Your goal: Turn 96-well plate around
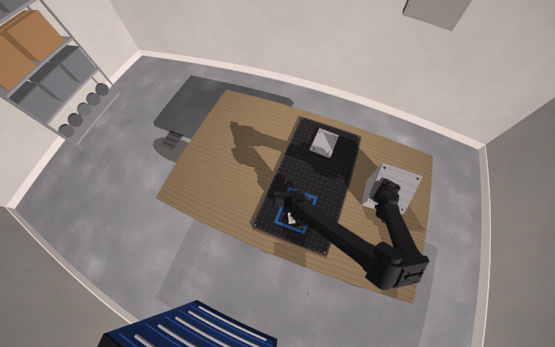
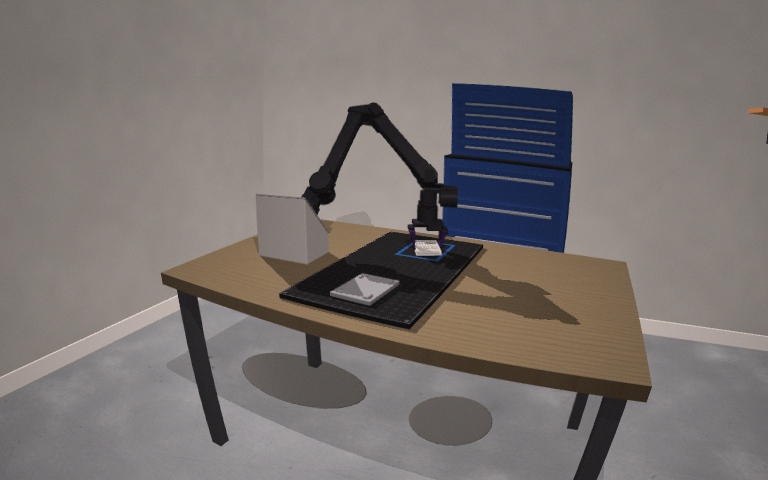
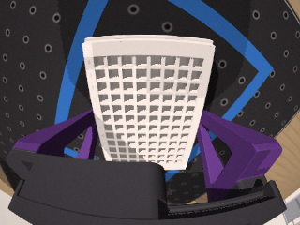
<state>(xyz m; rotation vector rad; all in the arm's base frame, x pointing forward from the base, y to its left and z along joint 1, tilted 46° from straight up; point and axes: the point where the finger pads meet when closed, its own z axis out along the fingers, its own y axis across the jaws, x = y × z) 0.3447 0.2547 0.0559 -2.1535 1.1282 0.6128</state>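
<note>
My gripper is now 1 cm short of the grey plate nest N1 and 41 cm to the left of it. Also, from my hand: A1 label 6 cm ahead, 34 cm to the right; white 96-well plate right at my hand.
</note>
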